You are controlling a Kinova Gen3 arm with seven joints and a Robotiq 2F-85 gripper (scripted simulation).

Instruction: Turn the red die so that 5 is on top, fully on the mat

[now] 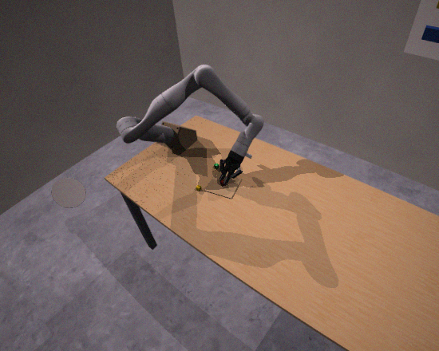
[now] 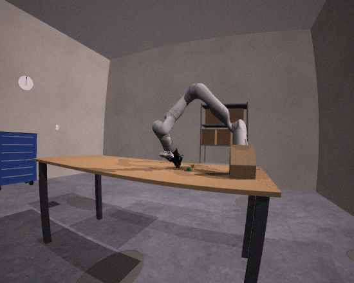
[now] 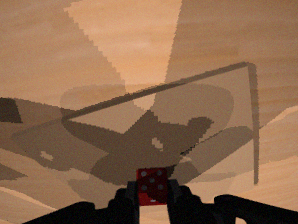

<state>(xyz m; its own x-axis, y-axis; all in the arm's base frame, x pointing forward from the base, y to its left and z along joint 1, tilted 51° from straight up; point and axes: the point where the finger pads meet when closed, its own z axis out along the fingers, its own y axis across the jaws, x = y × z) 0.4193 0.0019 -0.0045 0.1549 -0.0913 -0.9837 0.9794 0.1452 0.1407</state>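
Right now the tan mat is 10 mm to the right of my hand and 30 mm below it. Round my hand: yellow die 70 mm behind, 110 mm to the right, 20 mm below; red die 10 mm to the right, 20 mm below; green die 110 mm behind, 60 mm to the left, 20 mm below.
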